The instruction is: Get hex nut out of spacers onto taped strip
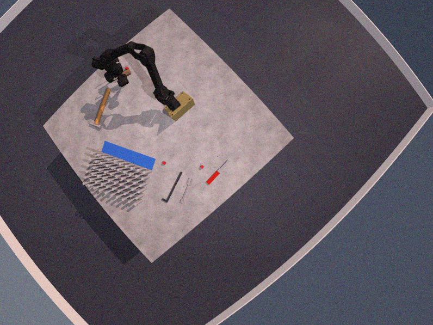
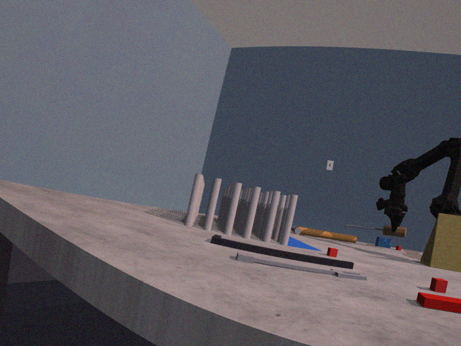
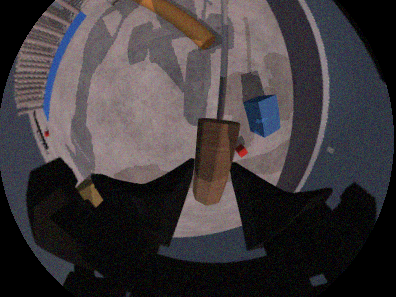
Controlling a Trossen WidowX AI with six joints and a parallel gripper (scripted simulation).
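My gripper tip is 10 cm short of the hook tool, 3 cm to the left of it and 1 cm above it. Also, from my gripper tip: grey wrench 14 cm ahead, 85 cm to the left, 7 cm below; blue taped strip 31 cm ahead, 43 cm to the left, 7 cm below; blue cube 4 cm ahead, 11 cm to the right, 5 cm below.
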